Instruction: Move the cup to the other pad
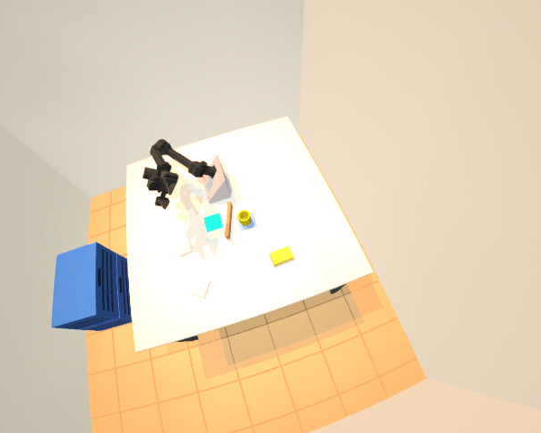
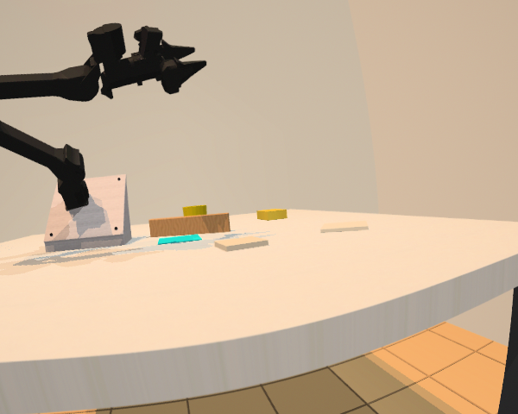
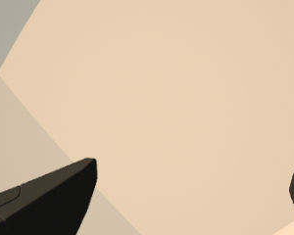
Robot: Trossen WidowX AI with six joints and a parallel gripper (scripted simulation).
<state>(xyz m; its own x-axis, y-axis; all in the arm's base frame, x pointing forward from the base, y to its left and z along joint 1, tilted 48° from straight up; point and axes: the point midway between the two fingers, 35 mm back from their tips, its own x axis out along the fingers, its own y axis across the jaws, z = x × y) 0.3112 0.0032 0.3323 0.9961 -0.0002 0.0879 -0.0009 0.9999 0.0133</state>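
The yellow cup lies 3 cm ahead of my gripper tip, 29 cm to the left of it and 37 cm below it. Round my gripper tip: cyan pad (5 cm behind, 12 cm to the left, 41 cm below); wooden bar (1 cm behind, 21 cm to the left, 39 cm below); blue marble (3 cm ahead, 30 cm to the left, 39 cm below).
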